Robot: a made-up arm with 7 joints. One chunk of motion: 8 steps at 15 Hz.
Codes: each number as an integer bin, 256 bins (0 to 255) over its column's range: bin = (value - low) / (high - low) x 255, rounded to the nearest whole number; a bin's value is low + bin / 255 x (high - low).
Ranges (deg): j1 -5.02..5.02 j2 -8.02..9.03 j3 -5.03..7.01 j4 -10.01..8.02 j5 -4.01..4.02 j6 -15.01..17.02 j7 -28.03..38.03
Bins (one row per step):
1: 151 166 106 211 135 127 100
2: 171 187 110 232 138 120 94
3: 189 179 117 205 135 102 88
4: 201 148 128 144 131 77 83
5: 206 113 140 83 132 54 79
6: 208 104 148 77 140 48 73
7: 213 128 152 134 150 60 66
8: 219 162 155 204 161 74 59
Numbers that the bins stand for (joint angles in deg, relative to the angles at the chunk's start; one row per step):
1: 0.93 3.08 -0.03 4.91 0.24 0.94 -2.12
2: 1.71 4.48 0.16 6.39 0.34 0.06 -3.68
3: 2.42 3.95 0.49 4.48 0.24 -2.20 -5.23
4: 2.89 1.88 1.01 0.17 0.12 -5.34 -6.53
5: 3.09 -0.46 1.58 -4.14 0.15 -8.23 -7.56
6: 3.17 -1.07 1.96 -4.57 0.40 -8.98 -9.12
7: 3.37 0.54 2.15 -0.54 0.71 -7.47 -10.93
8: 3.60 2.81 2.29 4.41 1.06 -5.72 -12.75

